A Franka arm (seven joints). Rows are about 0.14 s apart.
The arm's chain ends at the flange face. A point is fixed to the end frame.
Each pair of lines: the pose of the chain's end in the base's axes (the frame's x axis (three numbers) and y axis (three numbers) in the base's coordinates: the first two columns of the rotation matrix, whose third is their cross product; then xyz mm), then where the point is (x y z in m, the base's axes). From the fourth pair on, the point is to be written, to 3 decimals.
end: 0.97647 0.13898 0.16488 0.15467 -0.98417 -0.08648 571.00 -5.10 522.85
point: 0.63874 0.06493 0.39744
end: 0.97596 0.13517 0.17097 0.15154 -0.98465 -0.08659 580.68 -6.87 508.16
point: 0.64944 0.06304 0.38323
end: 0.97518 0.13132 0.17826 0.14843 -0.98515 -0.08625 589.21 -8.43 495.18
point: 0.65916 0.06131 0.37082
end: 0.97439 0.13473 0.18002 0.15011 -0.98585 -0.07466 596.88 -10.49 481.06
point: 0.667 0.058 0.356
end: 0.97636 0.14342 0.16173 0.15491 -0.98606 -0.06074 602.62 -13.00 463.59
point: 0.670 0.054 0.336
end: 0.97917 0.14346 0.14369 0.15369 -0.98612 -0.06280 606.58 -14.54 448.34
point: 0.672 0.052 0.320
